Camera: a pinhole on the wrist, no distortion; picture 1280 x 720 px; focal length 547.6 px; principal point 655.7 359.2 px. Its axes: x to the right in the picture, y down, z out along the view. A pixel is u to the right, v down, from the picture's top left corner.
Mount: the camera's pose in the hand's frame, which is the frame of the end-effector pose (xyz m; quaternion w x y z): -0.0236 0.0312 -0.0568 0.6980 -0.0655 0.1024 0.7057
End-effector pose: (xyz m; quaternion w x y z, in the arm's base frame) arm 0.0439 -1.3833 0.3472 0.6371 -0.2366 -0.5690 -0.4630
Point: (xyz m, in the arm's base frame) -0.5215 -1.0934 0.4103
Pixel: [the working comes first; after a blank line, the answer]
In the camera's frame: -0.5005 0.0002 0.4950

102 359
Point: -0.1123 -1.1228 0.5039
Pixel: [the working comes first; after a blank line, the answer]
In the camera's frame: -0.1035 -0.0791 0.3804

507 245
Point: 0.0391 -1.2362 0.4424
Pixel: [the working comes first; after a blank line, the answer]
In the camera's frame: 0.0030 -0.0560 0.2140

663 216
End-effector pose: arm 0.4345 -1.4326 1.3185 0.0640 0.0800 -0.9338 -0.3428
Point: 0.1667 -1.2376 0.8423
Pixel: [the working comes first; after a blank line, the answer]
In the camera's frame: -0.3031 -0.1851 0.5412

349 172
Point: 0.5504 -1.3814 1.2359
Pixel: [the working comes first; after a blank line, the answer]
In the camera's frame: -0.0861 0.1122 0.1083

outside the picture
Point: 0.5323 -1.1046 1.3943
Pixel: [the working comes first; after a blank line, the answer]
In the camera's frame: 0.2050 0.1393 0.2369

1130 681
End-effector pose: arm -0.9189 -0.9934 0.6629 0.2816 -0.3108 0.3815 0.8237
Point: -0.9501 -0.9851 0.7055
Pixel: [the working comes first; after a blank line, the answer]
In the camera's frame: -0.0173 -0.0097 0.0939

555 303
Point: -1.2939 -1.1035 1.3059
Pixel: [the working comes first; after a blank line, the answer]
In the camera's frame: 0.4744 0.2445 0.5256

1150 614
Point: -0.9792 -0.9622 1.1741
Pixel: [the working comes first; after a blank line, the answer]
In the camera's frame: 0.1389 0.3197 0.3907

outside the picture
